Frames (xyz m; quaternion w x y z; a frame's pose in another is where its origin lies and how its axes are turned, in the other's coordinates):
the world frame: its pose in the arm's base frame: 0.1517 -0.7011 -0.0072 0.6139 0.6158 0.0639 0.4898
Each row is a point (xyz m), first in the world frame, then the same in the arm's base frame.
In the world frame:
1: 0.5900 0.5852 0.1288
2: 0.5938 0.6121 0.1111
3: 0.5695 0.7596 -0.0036
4: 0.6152 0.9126 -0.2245
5: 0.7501 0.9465 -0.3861
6: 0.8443 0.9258 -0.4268
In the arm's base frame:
1: 0.2358 -0.5286 0.8115
2: 0.2116 -0.5201 0.8314
3: 0.0439 -0.4922 0.9126
4: -0.1633 -0.3444 1.0103
5: -0.2221 -0.1487 1.0711
6: -0.1908 -0.0515 1.0941

